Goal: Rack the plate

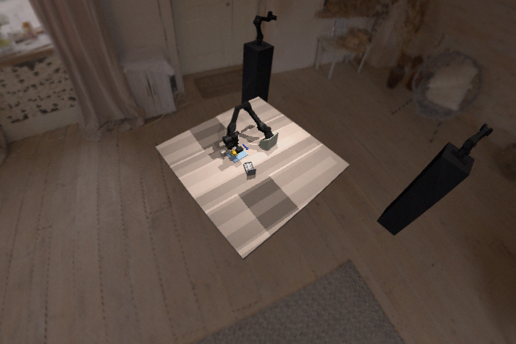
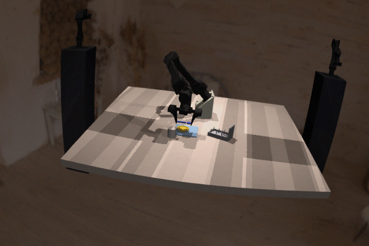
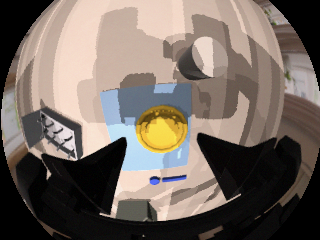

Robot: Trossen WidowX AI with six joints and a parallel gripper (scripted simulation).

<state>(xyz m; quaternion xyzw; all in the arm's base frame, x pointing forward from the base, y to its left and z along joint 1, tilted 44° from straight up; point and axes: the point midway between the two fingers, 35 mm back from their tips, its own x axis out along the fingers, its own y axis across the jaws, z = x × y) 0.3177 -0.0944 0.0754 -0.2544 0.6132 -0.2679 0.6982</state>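
My gripper tip is 30 mm above the yellow plate. From my gripper tip the other things lie so: light blue mat: 20 mm behind, 20 mm to the left, 40 mm below; dish rack: 10 mm ahead, 210 mm to the left, 20 mm below; cup: 80 mm ahead, 50 mm to the right, 20 mm below.
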